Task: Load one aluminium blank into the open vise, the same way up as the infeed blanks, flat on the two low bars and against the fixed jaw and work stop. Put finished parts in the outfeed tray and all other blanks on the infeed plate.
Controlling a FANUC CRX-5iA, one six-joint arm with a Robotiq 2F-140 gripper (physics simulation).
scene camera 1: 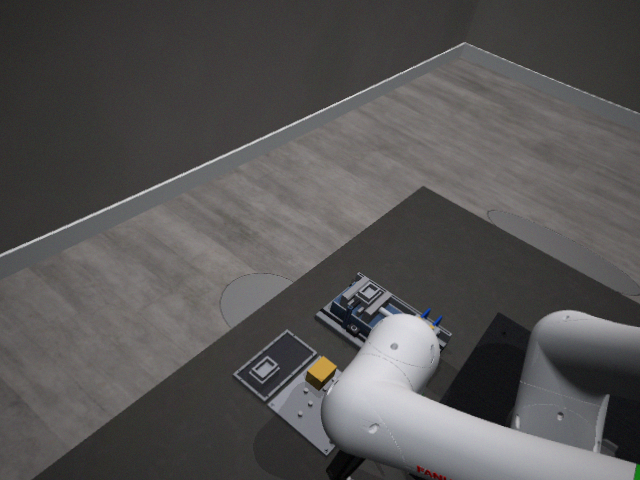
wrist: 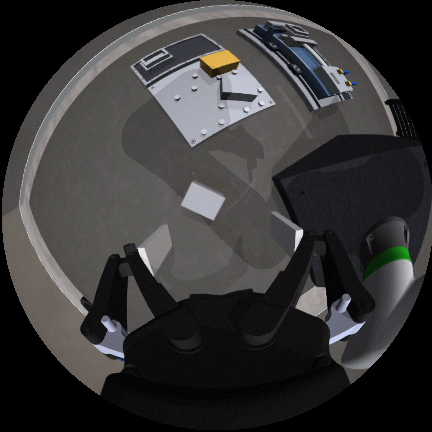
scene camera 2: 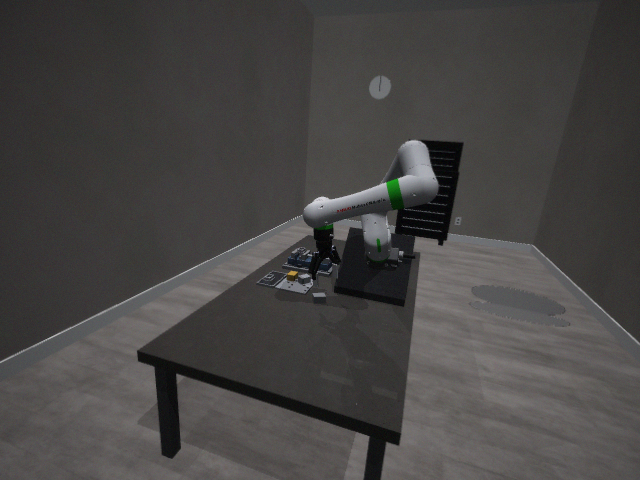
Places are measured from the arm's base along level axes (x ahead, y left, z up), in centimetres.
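Where they show: gripper, fingertip midpoint: [scene camera 1: 374, 479] [wrist: 219, 229] [scene camera 2: 325, 281]; arm's base, link origin: [wrist: 384, 244] [scene camera 2: 378, 256].
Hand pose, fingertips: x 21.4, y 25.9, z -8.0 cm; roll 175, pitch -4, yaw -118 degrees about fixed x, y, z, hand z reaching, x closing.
Note:
Things, the pixels of their centre, and the offset from my fingertips. "*": a spot on its surface instead.
- loose pale grey block, body centre: [wrist: 202, 198] [scene camera 2: 319, 298] dx +2.7, dy +0.6, dz -9.0 cm
- silver block, body centre: [wrist: 237, 87] [scene camera 2: 304, 279] dx +16.4, dy -16.3, dz -8.2 cm
- top, surface spot: [scene camera 1: 264, 367] * dx +34.4, dy -9.4, dz -8.1 cm
- blue vise, body centre: [scene camera 1: 384, 320] [wrist: 304, 53] [scene camera 2: 310, 260] dx +20.8, dy -40.6, dz -5.8 cm
- similar part, body centre: [scene camera 1: 368, 294] dx +27.1, dy -40.4, dz -1.0 cm
- yellow block, body centre: [wrist: 218, 62] [scene camera 1: 321, 373] [scene camera 2: 292, 276] dx +23.8, dy -17.5, dz -8.2 cm
My gripper [scene camera 2: 326, 277] [wrist: 219, 229] is open and empty above the table. A loose pale grey block [scene camera 2: 319, 297] [wrist: 203, 200] lies on the table, ahead of the fingers in the wrist view and apart from them. The infeed plate [scene camera 1: 320, 434] [scene camera 2: 289, 287] [wrist: 170, 111] has small pins and bears a silver block [scene camera 2: 303, 278] [wrist: 237, 86]. The outfeed tray [scene camera 1: 289, 348] [scene camera 2: 279, 275] [wrist: 190, 45] holds a part with a rectangular outline on top [scene camera 1: 264, 367]. The blue vise [scene camera 1: 338, 310] [scene camera 2: 306, 260] [wrist: 307, 62] has a similar part [scene camera 1: 369, 291] at its jaws; its seating is too small to tell.
A yellow block [scene camera 1: 321, 370] [scene camera 2: 292, 275] [wrist: 220, 61] stands at the infeed plate's edge next to the outfeed tray. The black base plate [scene camera 2: 369, 290] [wrist: 350, 185] of the arm lies to the right of the loose block. The arm hides part of the vise and infeed plate in scene camera 1.

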